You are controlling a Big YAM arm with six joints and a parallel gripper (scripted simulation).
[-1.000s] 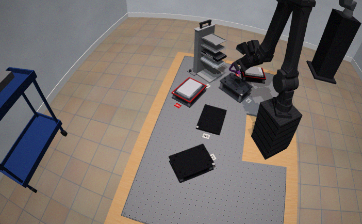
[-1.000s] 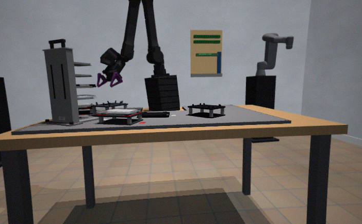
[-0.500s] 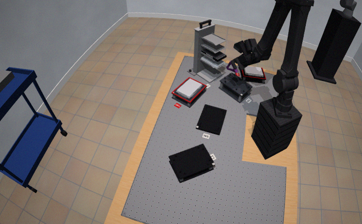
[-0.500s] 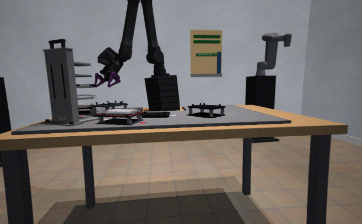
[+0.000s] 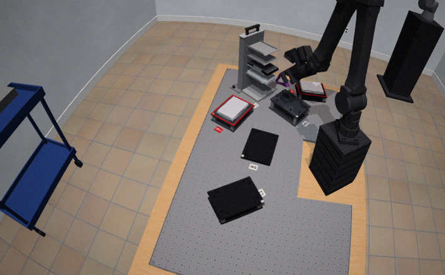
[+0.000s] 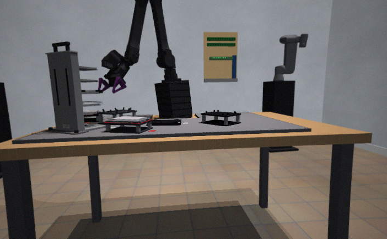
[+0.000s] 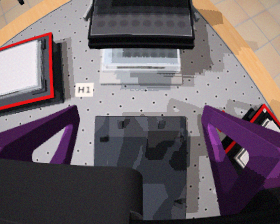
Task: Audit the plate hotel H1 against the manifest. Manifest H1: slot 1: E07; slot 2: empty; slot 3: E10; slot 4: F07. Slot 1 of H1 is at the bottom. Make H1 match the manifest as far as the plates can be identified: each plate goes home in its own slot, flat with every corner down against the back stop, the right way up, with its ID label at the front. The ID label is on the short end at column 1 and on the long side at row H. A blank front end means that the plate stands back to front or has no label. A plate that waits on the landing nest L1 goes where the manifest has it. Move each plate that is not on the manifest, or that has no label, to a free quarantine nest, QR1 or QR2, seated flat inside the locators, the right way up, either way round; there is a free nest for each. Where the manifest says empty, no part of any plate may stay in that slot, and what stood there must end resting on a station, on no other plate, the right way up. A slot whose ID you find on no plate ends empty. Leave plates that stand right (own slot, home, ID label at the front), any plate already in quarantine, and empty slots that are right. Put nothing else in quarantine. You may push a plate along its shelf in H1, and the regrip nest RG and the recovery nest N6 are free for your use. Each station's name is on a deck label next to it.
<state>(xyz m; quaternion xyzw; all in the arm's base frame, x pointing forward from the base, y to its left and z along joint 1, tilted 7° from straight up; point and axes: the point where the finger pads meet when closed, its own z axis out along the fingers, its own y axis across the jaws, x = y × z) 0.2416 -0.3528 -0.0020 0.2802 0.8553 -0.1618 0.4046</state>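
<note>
My gripper is now 100 mm short of the dark plate and 80 mm to the left of it. From my hand the other things lie so: H1 deck label (170 mm below, 120 mm ahead, 30 mm to the left); then grey plate hotel H1 (160 mm ahead, 120 mm to the right, 10 mm below); then regrip nest (110 mm below, 50 mm behind, 40 mm to the left).
</note>
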